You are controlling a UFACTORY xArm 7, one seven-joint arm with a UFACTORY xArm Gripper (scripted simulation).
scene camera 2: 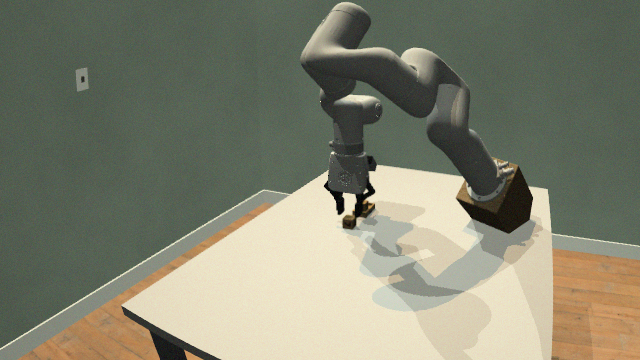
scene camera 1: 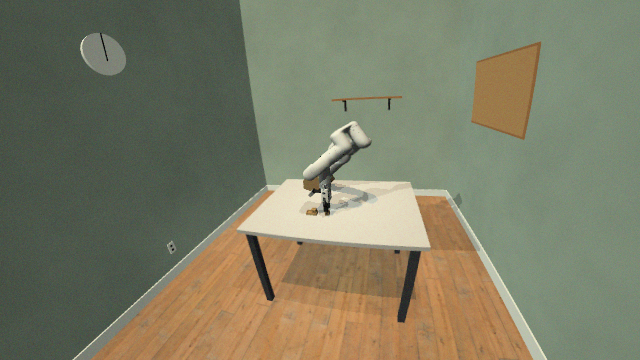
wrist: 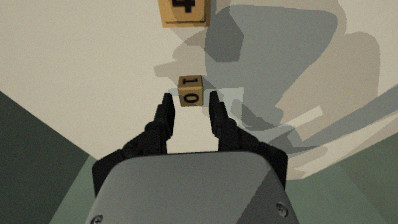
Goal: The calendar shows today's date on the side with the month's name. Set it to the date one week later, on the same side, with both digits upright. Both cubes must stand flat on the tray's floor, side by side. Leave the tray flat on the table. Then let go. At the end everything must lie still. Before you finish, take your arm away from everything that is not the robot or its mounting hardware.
Labels:
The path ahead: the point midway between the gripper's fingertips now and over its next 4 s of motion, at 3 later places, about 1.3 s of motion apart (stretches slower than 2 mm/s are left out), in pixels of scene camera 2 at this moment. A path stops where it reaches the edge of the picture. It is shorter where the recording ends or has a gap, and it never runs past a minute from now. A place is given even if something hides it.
My gripper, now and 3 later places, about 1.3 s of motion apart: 349,214; 349,223; 349,189; 366,175

